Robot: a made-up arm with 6 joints. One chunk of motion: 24 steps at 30 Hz.
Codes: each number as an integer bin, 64 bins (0 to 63) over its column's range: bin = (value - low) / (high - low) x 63, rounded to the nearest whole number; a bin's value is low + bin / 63 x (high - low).
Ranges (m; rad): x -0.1..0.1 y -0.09..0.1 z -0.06..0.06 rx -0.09..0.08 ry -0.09..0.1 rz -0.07..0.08
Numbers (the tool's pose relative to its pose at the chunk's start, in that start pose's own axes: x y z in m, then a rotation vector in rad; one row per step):
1: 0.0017 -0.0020 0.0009 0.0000 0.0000 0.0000
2: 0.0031 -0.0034 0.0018 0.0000 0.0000 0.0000
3: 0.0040 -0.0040 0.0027 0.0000 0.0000 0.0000
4: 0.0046 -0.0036 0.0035 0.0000 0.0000 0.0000
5: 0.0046 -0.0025 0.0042 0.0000 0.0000 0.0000
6: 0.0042 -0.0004 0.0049 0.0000 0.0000 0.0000
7: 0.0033 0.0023 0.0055 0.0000 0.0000 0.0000
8: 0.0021 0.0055 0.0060 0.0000 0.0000 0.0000
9: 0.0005 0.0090 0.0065 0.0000 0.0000 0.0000
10: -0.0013 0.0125 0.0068 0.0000 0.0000 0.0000
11: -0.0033 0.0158 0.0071 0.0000 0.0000 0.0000
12: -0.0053 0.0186 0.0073 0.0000 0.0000 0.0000
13: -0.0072 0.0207 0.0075 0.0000 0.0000 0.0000
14: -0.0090 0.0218 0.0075 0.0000 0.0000 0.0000
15: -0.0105 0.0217 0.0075 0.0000 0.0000 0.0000
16: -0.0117 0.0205 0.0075 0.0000 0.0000 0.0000
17: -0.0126 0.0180 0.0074 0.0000 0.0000 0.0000
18: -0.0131 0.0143 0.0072 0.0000 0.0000 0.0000
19: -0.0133 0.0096 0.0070 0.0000 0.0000 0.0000
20: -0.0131 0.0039 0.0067 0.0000 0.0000 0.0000
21: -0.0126 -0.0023 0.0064 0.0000 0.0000 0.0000
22: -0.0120 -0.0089 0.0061 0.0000 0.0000 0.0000
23: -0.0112 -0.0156 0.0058 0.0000 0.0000 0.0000
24: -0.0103 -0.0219 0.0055 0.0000 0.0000 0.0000
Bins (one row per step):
1: 32 29 32 33 30 29
2: 32 29 32 33 30 29
3: 33 29 33 33 30 29
4: 33 29 33 33 30 29
5: 33 29 34 33 30 29
6: 33 30 34 33 30 29
7: 33 31 34 33 30 29
8: 32 32 35 33 30 29
9: 32 33 35 33 30 29
10: 31 34 35 33 30 29
11: 30 35 35 33 30 29
12: 30 36 35 33 30 29
13: 29 37 35 33 30 29
14: 29 37 35 33 30 29
15: 28 37 35 33 30 29
16: 28 37 35 33 30 29
17: 28 36 35 33 30 29
18: 27 35 35 33 30 29
19: 27 33 35 33 30 29
20: 27 31 35 33 30 29
21: 28 29 35 33 30 29
22: 28 27 35 33 30 29
23: 28 25 35 33 30 29
24: 28 23 34 33 30 29

